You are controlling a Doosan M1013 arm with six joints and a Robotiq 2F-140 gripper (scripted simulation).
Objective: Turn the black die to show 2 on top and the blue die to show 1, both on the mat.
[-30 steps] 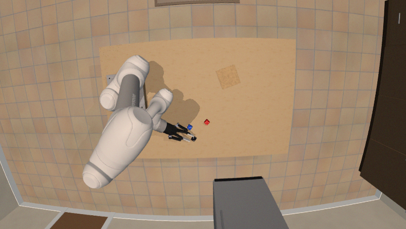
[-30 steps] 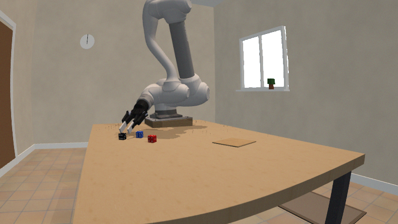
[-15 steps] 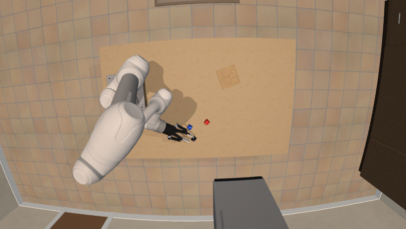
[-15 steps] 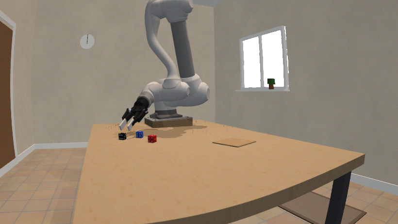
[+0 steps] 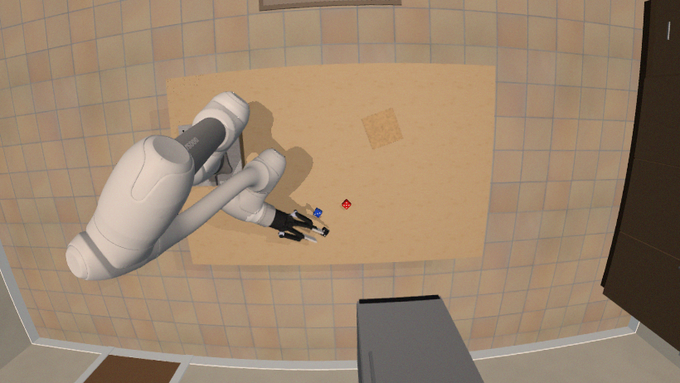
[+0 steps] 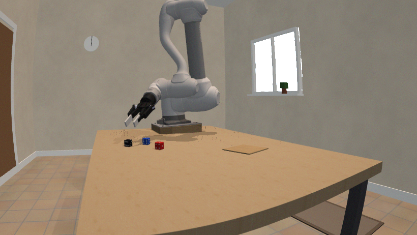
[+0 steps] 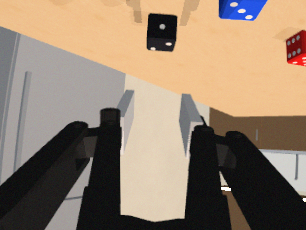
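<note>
The black die is 10 cm below my hand, 4 cm to the right of it and 4 cm ahead of it. Also, from my hand: red die 16 cm ahead, 10 cm below, 8 cm to the left; then blue die 10 cm below, 6 cm to the left, 2 cm ahead; then cork mat 37 cm to the left, 36 cm ahead, 11 cm below.
</note>
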